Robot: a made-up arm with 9 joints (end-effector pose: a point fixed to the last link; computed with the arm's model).
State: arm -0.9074 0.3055 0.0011 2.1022 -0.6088 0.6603 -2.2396 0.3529 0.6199
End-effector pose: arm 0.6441 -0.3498 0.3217 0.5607 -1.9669 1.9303
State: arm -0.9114 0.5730 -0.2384 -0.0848 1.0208 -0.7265 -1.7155 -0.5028 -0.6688
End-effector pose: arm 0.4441 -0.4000 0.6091 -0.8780 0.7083 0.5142
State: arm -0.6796 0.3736 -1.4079 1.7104 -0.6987 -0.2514 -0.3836 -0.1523 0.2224
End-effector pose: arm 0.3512 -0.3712 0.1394 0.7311 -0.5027 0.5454
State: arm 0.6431 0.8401 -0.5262 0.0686 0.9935 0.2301 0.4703 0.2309 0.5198
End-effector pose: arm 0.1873 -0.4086 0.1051 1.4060 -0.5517 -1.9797
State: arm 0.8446 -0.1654 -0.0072 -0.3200 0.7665 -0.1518 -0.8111 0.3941 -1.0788
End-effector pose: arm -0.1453 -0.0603 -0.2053 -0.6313 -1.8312 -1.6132
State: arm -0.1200 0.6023 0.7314 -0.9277 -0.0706 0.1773 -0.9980 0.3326 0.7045
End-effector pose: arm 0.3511 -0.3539 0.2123 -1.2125 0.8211 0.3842
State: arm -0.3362 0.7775 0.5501 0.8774 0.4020 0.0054 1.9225 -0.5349 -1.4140
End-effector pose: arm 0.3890 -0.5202 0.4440 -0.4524 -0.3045 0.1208
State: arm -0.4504 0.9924 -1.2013 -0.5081 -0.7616 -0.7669 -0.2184 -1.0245 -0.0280
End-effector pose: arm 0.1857 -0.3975 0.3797 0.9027 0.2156 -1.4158
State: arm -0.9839 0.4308 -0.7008 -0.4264 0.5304 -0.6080 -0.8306 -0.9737 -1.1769
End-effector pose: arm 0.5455 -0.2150 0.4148 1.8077 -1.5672 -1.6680
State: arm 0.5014 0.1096 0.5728 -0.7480 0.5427 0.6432 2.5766 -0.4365 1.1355
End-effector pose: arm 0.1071 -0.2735 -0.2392 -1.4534 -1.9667 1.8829
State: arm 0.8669 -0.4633 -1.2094 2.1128 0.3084 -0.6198 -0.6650 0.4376 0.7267
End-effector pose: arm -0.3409 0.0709 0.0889 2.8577 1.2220 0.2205
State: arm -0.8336 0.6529 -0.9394 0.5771 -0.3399 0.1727 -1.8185 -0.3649 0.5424
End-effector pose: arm 0.4199 -0.2823 0.2994 -2.2316 1.5789 0.5170
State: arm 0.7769 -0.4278 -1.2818 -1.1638 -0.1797 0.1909 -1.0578 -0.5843 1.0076
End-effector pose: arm -0.1316 0.1287 -0.0621 1.5739 -0.5455 2.1264
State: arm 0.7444 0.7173 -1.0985 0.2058 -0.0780 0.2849 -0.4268 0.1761 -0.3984
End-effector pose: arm -0.1333 -0.3168 0.0124 0.8523 0.0928 -0.9687
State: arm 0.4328 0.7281 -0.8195 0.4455 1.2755 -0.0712 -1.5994 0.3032 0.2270
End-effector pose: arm 0.2876 -0.2590 0.1058 -1.5496 2.1534 0.3109
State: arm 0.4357 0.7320 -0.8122 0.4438 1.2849 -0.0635 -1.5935 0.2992 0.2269
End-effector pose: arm 0.2893 -0.2628 0.1066 -1.5374 2.1630 0.3051
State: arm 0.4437 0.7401 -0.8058 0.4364 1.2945 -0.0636 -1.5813 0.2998 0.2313
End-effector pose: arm 0.2885 -0.2666 0.1071 -1.5434 2.1709 0.2988
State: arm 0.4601 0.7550 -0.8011 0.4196 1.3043 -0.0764 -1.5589 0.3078 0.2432
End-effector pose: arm 0.2838 -0.2703 0.1072 -1.5796 2.1760 0.2920
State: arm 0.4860 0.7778 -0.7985 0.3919 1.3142 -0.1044 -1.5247 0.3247 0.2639
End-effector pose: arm 0.2745 -0.2738 0.1068 -1.6526 2.1753 0.2846
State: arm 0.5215 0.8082 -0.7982 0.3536 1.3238 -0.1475 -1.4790 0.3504 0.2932
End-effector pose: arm 0.2606 -0.2771 0.1060 -1.7639 2.1649 0.2788
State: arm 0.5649 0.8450 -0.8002 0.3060 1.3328 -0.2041 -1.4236 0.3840 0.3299
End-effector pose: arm 0.2424 -0.2804 0.1054 -1.9102 2.1389 0.2760
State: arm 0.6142 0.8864 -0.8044 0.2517 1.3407 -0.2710 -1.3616 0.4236 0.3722
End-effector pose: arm 0.2207 -0.2842 0.1053 -2.0844 2.0914 0.2790
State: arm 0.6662 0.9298 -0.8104 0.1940 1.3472 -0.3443 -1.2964 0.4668 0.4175
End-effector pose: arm 0.1968 -0.2886 0.1062 -2.2751 2.0180 0.2895
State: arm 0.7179 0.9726 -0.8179 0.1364 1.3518 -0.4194 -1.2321 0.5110 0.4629
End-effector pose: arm 0.1724 -0.2940 0.1083 2.4679 -1.9189 -0.3081
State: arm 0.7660 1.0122 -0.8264 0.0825 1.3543 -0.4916 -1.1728 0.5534 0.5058
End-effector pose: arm 0.1491 -0.3002 0.1117 2.5192 -1.7126 -0.3172
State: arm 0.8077 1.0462 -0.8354 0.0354 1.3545 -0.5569 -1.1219 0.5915 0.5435
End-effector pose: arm 0.1286 -0.3066 0.1160 2.5579 -1.5268 -0.3308
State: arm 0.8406 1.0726 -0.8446 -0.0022 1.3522 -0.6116 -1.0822 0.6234 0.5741
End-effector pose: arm 0.1118 -0.3123 0.1205 2.5860 -1.3727 -0.3462
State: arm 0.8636 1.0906 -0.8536 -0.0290 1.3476 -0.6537 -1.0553 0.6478 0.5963
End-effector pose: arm 0.0991 -0.3166 0.1244 2.6066 -1.2572 -0.3609
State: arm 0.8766 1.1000 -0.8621 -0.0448 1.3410 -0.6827 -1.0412 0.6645 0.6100
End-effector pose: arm 0.0905 -0.3190 0.1273 2.6226 -1.1818 -0.3734
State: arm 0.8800 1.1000 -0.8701 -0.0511 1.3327 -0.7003 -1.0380 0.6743 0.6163
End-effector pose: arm 0.0850 -0.3191 0.1287 2.6371 -1.1442 -0.3839
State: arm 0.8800 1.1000 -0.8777 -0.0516 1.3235 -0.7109 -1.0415 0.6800 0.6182
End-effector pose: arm 0.0819 -0.3185 0.1299 2.6492 -1.1224 -0.3921
